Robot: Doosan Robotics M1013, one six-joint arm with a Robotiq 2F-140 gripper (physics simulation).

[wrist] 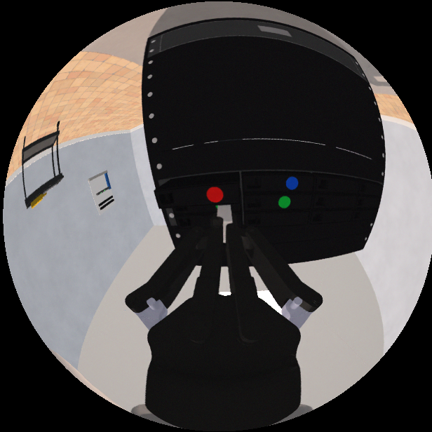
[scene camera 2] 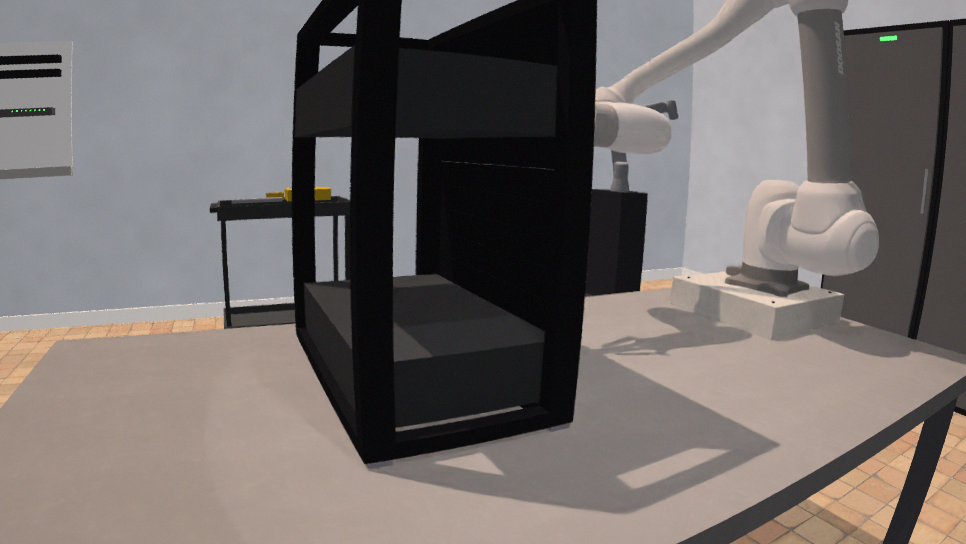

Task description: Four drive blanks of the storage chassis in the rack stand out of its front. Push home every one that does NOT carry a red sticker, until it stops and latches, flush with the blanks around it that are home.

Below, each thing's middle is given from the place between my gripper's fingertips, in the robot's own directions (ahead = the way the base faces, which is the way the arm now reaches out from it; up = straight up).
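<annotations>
The black rack [scene camera 2: 493, 318] is what I'm measuring from here: my hand is 110 mm to the right of the rack, 140 mm above it, and it's still 160 mm short of it.
</annotations>
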